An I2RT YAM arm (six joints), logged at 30 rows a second.
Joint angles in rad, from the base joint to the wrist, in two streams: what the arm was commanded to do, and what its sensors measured. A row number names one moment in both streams.
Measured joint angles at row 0:
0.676, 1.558, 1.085, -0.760, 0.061, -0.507
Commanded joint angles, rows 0 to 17:
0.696, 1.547, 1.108, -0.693, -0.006, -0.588
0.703, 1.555, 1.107, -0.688, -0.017, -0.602
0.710, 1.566, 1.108, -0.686, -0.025, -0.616
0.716, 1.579, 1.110, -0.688, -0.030, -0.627
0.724, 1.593, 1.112, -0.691, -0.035, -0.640
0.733, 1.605, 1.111, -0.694, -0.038, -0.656
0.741, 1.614, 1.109, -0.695, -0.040, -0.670
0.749, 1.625, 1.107, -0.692, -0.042, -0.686
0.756, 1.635, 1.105, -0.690, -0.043, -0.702
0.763, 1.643, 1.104, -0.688, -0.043, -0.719
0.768, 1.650, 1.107, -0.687, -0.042, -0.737
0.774, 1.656, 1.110, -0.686, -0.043, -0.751
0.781, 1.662, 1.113, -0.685, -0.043, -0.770
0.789, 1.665, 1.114, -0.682, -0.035, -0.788
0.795, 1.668, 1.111, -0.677, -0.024, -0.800
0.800, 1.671, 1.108, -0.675, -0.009, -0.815
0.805, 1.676, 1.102, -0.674, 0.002, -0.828
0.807, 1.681, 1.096, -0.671, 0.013, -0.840
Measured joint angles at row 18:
0.795, 1.697, 1.085, -0.700, 0.001, -0.761
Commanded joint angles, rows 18 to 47:
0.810, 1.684, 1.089, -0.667, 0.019, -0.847
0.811, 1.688, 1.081, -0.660, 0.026, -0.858
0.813, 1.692, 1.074, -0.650, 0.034, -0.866
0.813, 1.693, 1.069, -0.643, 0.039, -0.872
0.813, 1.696, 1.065, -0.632, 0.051, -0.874
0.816, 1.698, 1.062, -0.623, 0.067, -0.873
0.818, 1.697, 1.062, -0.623, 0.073, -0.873
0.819, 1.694, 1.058, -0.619, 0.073, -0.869
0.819, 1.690, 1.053, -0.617, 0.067, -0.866
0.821, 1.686, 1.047, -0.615, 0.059, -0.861
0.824, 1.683, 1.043, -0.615, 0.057, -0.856
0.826, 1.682, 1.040, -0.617, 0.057, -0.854
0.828, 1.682, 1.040, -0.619, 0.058, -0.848
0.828, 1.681, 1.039, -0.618, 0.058, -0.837
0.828, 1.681, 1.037, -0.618, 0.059, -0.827
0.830, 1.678, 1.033, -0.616, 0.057, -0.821
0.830, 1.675, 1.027, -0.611, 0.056, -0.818
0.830, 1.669, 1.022, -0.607, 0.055, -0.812
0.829, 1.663, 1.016, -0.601, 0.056, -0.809
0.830, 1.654, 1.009, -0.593, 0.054, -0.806
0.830, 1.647, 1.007, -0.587, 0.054, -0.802
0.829, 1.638, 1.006, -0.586, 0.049, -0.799
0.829, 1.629, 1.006, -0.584, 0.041, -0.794
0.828, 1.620, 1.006, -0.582, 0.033, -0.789
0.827, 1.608, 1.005, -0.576, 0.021, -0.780
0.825, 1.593, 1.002, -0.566, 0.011, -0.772
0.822, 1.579, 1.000, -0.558, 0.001, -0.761
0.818, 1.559, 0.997, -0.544, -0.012, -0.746
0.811, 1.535, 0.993, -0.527, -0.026, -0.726
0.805, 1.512, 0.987, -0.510, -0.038, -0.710
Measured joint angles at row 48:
0.817, 1.595, 0.992, -0.550, 0.017, -0.773
